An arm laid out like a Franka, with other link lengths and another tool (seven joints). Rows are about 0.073 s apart.
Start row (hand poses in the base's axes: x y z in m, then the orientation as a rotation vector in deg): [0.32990 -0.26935 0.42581 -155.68 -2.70 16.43]
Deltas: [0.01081 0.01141 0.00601 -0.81 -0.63 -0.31]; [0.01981 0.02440 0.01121 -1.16 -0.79 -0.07]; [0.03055 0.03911 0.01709 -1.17 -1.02 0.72]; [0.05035 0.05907 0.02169 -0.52 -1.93 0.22]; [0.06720 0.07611 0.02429 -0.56 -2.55 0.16]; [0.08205 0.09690 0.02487 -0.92 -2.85 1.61]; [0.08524 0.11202 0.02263 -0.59 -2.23 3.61]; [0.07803 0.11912 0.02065 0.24 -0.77 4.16]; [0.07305 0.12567 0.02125 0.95 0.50 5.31]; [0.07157 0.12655 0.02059 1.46 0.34 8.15]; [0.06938 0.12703 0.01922 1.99 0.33 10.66]
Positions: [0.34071 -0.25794 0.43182 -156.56 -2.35 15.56]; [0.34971 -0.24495 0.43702 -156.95 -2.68 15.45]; [0.36045 -0.23024 0.44290 -157.03 -3.82 15.36]; [0.38025 -0.21028 0.44750 -156.49 -3.48 13.92]; [0.39710 -0.19324 0.45010 -156.61 -3.57 13.06]; [0.41195 -0.17245 0.45068 -157.07 -5.59 13.10]; [0.41514 -0.15733 0.44844 -156.71 -8.19 14.49]; [0.40793 -0.15023 0.44646 -155.68 -8.61 16.56]; [0.40295 -0.14368 0.44706 -154.78 -9.89 18.54]; [0.40147 -0.14280 0.44640 -154.24 -13.83 19.07]; [0.39928 -0.14232 0.44503 -153.59 -17.28 19.70]
